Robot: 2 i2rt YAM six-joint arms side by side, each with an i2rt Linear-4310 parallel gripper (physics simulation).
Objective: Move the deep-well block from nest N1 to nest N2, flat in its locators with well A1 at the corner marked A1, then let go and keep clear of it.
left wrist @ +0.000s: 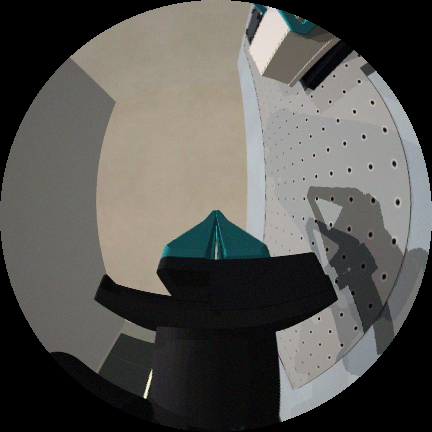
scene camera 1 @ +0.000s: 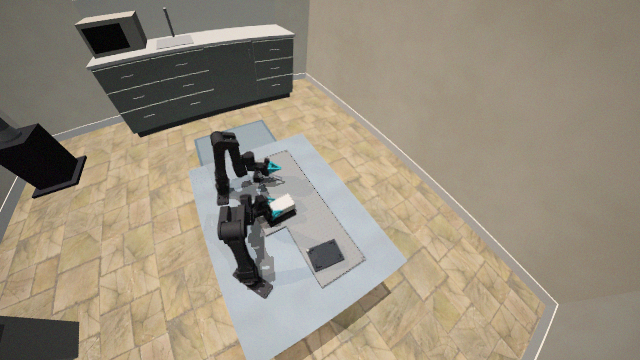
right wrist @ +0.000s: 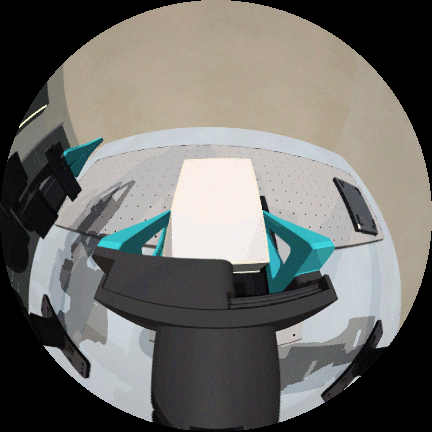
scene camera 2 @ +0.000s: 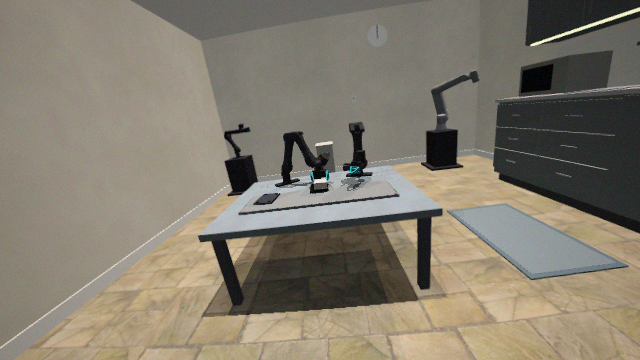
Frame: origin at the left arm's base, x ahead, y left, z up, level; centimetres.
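Seen in the pictures: left gripper, between the fingertips: (left wrist: 215,215) (scene camera 1: 281,168) (right wrist: 101,138) (scene camera 2: 350,173); right gripper, between the fingertips: (scene camera 1: 279,205) (right wrist: 215,215) (scene camera 2: 320,181); left arm's base, origin of its link: (scene camera 1: 223,191); right arm's base, origin of its link: (scene camera 1: 252,281) (scene camera 2: 287,183).
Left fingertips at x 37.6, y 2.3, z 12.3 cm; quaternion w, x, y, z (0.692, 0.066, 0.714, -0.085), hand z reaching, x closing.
Offsets run from my left fingertips to a thing's top centre. Level surfaces: height alone.
The white deep-well block @[dx -2.6, dy -21.8, dz -4.3 cm] (scene camera 1: 282,203) (scene camera 2: 320,185) (left wrist: 286,54) (right wrist: 216,210) is between the teal fingers of my right gripper (scene camera 1: 273,207) (right wrist: 215,215), which is shut on it. The block is at or close above a dark nest @[dx -5.0, dy -24.1, dz -8.8 cm] (scene camera 1: 283,218) (left wrist: 327,67); how far it is seated is hidden. Another dark nest @[dx +14.8, dy -53.4, dz -9.2 cm] (scene camera 1: 325,255) (scene camera 2: 267,199) (right wrist: 355,205) holds no block and lies at the lower end of the plate in scene camera 1. Nest labels and well A1 are not readable. My left gripper (scene camera 1: 280,168) (scene camera 2: 354,170) (left wrist: 215,215) is shut and empty, apart from the block.
The perforated grey plate @[dz -11.0 cm] (scene camera 1: 345,245) (left wrist: 345,170) lies on the light blue table @[dz -12.3 cm] (scene camera 1: 380,255) (scene camera 2: 410,202) under both grippers. Both arms stand at the table's left side in scene camera 1. The left gripper is above the right one there, a short way from it.
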